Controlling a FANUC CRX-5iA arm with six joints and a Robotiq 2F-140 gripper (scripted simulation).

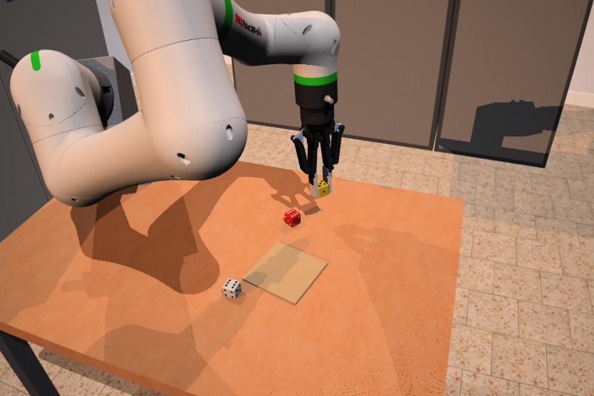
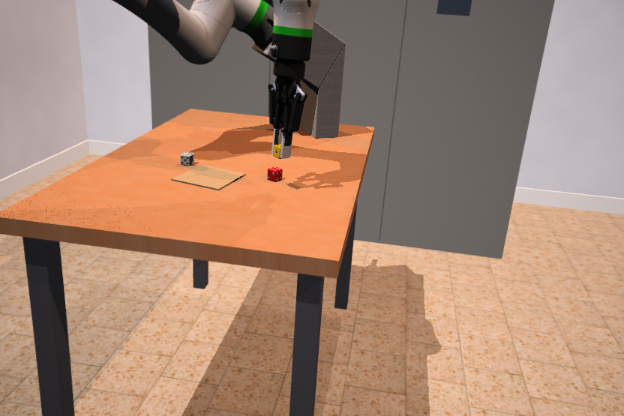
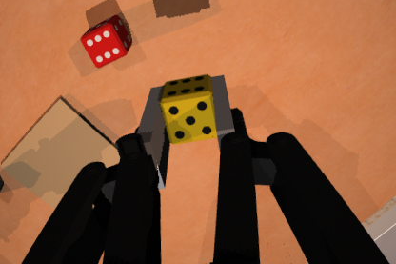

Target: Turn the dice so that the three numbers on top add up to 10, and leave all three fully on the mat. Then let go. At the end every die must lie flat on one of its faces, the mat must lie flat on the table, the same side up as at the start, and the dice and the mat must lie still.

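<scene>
Right now my hand is 2 cm above the yellow die. Also, from my hand: white die 27 cm to the right, 15 cm behind, 11 cm below; then tan mat 19 cm to the right, 12 cm below, 5 cm behind; then red die 11 cm below, 7 cm behind, 2 cm to the right.
</scene>
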